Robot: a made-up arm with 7 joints.
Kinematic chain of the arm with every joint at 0, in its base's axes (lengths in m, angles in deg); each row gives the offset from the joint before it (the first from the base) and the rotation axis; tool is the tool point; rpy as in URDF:
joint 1: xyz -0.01 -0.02 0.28 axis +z
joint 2: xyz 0 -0.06 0.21 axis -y
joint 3: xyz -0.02 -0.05 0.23 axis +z
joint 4: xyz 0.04 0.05 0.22 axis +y
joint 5: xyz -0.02 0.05 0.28 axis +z
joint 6: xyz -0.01 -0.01 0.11 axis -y
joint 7: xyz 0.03 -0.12 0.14 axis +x
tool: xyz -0.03 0 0 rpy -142.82 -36.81 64.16
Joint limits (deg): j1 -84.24..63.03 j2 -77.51..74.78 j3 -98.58..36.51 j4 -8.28..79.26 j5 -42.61..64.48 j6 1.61..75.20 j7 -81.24..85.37
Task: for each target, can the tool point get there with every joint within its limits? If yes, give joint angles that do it. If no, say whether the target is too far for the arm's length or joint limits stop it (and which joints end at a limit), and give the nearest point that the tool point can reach.
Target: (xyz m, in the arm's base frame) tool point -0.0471 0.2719 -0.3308
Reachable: no: joint limits stop it (at a limit: joint 1, joint 2, joint 4, joint 5, joint 6) | nearest point 0.1885 0.5109 0.0701 | short by 0.523 m
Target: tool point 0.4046 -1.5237 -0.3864
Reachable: no: too far | nearest point 0.2215 -0.8597 0.2115 | short by 0.912 m
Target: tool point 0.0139 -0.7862 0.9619
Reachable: yes | joints 51.84 53.77 -70.87 60.26 23.69 67.18 58.32
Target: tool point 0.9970 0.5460 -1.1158
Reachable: no: too far | nearest point 0.5689 0.3054 0.0703 | short by 1.284 m
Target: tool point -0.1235 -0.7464 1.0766
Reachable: yes | joints -59.57 -24.29 -48.63 46.90 51.16 12.06 -64.53
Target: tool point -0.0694 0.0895 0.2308
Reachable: no: joint limits stop it (at a limit: joint 1, joint 2, joint 4, joint 5, joint 6) | nearest point 0.0290 0.5712 0.1542 | short by 0.498 m
